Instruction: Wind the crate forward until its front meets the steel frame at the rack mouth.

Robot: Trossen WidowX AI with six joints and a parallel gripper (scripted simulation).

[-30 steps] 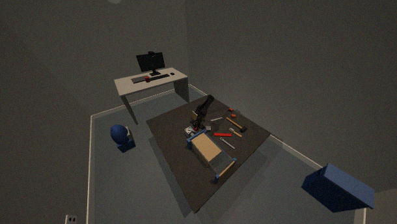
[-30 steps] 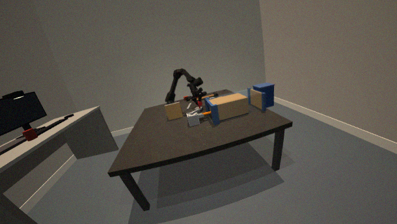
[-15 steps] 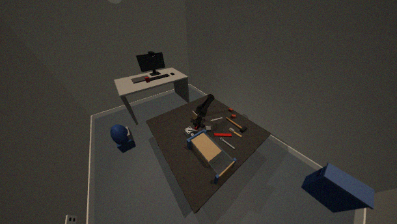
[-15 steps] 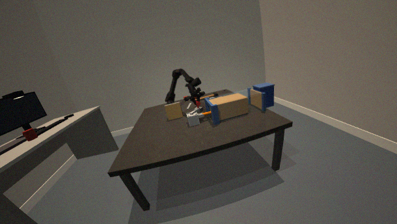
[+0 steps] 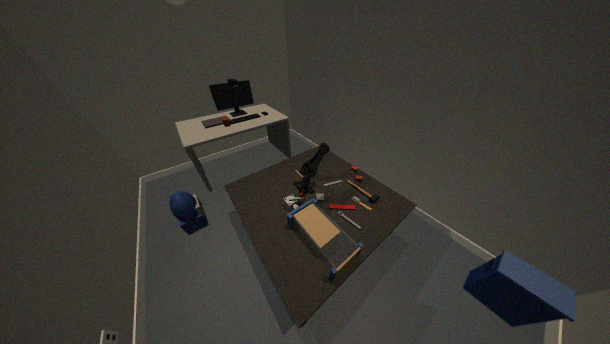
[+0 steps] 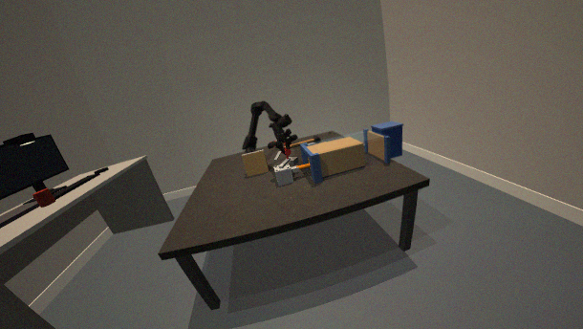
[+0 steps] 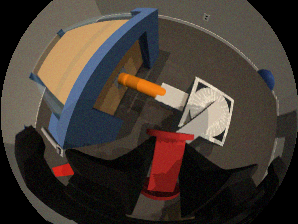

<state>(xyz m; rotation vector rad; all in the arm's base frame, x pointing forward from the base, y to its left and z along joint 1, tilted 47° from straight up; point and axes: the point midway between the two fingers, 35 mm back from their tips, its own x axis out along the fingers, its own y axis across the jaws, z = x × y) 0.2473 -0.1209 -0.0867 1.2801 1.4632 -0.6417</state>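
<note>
The winch handle lies 30 mm below my gripper tip, 20 mm to the right of it and 20 mm behind it. The rest, counted from my gripper tip: red knob 20 mm to the left, 10 mm behind; grey hand winch 100 mm below, 80 mm to the right, 60 mm behind; blue frame 110 mm ahead, 60 mm to the right, 30 mm below.
</note>
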